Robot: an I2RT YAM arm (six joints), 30 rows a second.
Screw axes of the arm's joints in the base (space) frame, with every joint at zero. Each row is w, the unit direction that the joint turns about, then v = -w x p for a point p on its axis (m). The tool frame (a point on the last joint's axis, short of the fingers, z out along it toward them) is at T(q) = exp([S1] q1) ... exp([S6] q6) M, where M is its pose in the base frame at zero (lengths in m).
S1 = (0, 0, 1, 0, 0, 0)
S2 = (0, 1, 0, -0.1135, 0, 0.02)
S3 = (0, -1, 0, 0.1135, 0, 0.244)
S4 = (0, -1, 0, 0.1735, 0, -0.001)
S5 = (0, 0, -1, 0, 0.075, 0)
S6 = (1, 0, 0, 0, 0.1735, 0)
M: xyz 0.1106 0 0.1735 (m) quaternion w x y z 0.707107 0 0.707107 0
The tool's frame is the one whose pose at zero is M.
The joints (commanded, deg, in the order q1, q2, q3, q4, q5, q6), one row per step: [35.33 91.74 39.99 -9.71 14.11 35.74]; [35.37 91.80 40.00 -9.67 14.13 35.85]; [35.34 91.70 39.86 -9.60 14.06 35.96]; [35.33 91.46 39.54 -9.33 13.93 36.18]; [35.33 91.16 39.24 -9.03 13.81 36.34]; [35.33 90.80 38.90 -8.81 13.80 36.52]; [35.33 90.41 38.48 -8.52 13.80 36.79]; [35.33 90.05 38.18 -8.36 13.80 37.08]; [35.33 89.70 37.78 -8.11 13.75 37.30]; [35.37 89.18 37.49 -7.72 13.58 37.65]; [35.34 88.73 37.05 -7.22 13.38 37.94]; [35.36 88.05 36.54 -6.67 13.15 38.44]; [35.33 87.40 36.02 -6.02 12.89 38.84]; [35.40 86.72 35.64 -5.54 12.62 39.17]
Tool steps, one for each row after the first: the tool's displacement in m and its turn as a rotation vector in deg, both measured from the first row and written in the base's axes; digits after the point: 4 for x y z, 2 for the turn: [0.0000 0.0002 -0.0002 0.04 0.01 -0.06]; [-0.0004 -0.0002 -0.0003 0.16 0.02 -0.15]; [-0.0012 -0.0007 -0.0004 0.48 -0.05 -0.29]; [-0.0020 -0.0012 -0.0001 0.82 -0.22 -0.37]; [-0.0029 -0.0019 0.0002 1.06 -0.40 -0.51]; [-0.0041 -0.0027 0.0004 1.36 -0.59 -0.74]; [-0.0050 -0.0033 0.0008 1.64 -0.74 -0.98]; [-0.0062 -0.0041 0.0008 1.90 -0.86 -1.15]; [-0.0070 -0.0043 0.0022 2.57 -1.25 -1.31]; [-0.0080 -0.0050 0.0026 3.17 -1.53 -1.48]; [-0.0093 -0.0057 0.0038 4.02 -1.95 -1.76]; [-0.0104 -0.0065 0.0049 4.87 -2.41 -1.98]; [-0.0116 -0.0067 0.0066 5.70 -2.86 -2.03]
